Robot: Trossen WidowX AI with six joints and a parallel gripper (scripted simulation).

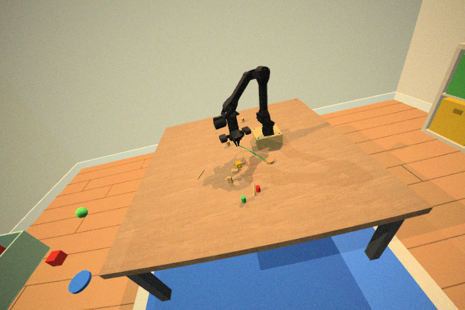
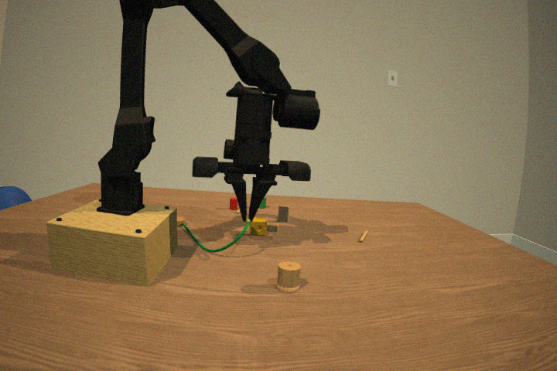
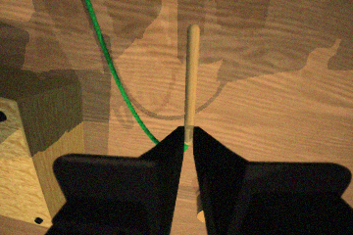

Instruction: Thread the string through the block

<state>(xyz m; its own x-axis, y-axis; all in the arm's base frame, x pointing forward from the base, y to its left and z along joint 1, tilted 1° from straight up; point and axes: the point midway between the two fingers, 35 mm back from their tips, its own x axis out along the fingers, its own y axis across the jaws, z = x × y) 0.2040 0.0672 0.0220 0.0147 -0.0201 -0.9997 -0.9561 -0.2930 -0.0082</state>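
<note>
The yellow block lies 130 mm to the left of my gripper tip, 40 mm below it and 10 mm ahead of it. The rest, counted from my gripper tip: plain block (170 mm to the left, 50 mm below, 30 mm ahead); then wooden cylinder (120 mm to the right, 70 mm ahead, 40 mm below); then thin wooden stick (10 mm to the left).
</note>
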